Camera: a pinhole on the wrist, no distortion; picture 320 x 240 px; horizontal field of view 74.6 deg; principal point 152.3 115.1 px. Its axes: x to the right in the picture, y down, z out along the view. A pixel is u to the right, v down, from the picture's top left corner.
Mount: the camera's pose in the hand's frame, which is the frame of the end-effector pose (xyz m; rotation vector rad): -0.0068 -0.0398 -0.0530 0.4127 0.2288 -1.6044
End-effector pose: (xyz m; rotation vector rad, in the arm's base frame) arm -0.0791 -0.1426 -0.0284 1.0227 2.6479 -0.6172
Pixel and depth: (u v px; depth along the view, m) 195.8 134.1 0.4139
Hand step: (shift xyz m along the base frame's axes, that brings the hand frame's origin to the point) -0.1560 -0.3394 -0.1665
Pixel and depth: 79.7 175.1 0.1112
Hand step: -0.0389 -0.0576 -0.0484
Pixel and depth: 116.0 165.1 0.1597
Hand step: -0.0561 -0.0962 -0.0753
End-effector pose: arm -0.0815 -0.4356 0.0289 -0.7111 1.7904 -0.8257
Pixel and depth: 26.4 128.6 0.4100
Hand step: 0.4013 -0.0570 -0.1193
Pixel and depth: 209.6 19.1 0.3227
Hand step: 0.2666 -0.0276 0.2416
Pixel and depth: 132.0 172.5 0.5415
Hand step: 0.4439 -0.2863 0.0038
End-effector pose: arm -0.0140 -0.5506 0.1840 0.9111 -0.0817 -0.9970
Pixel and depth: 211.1 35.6 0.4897
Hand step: -0.5250 -0.0818 0.0538
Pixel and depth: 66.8 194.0 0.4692
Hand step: -0.1861 -0.3925 0.2196
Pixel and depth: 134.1 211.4 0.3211
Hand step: -0.1660 -0.2739 0.0327
